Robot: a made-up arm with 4 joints.
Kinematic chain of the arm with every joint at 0, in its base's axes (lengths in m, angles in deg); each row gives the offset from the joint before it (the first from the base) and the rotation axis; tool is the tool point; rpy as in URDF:
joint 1: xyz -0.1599 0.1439 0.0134 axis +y
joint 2: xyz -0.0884 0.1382 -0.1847 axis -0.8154 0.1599 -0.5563
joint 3: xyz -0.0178 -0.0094 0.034 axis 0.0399 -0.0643 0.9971
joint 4: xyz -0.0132 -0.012 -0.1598 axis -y
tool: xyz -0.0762 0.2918 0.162 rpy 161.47 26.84 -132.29
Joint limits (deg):
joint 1: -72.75..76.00
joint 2: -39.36..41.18
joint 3: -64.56..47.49
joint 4: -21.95..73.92
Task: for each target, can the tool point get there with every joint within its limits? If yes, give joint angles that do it. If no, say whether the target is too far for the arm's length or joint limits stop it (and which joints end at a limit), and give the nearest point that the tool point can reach.
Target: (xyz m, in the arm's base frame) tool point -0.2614 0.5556 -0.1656
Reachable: yes | joints -26.30 -11.70 -15.27 6.64
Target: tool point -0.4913 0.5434 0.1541
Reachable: yes | joints 62.59 7.73 6.81 28.91
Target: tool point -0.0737 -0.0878 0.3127
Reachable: no: joint limits stop it (at a limit: joint 1, joint 2, joint 3) | nearest point -0.3725 0.2846 0.3527 | short by 0.479 m
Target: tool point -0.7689 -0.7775 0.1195
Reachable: no: too far | nearest point -0.6420 0.2432 0.0974 | short by 1.029 m
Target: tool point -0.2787 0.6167 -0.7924
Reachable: no: too far | nearest point -0.2368 0.4743 -0.5080 | short by 0.321 m
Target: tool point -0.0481 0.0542 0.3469
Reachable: no: joint limits stop it (at a limit: joint 1, joint 2, joint 3, joint 4) | nearest point 0.1096 0.3101 0.1074 | short by 0.384 m
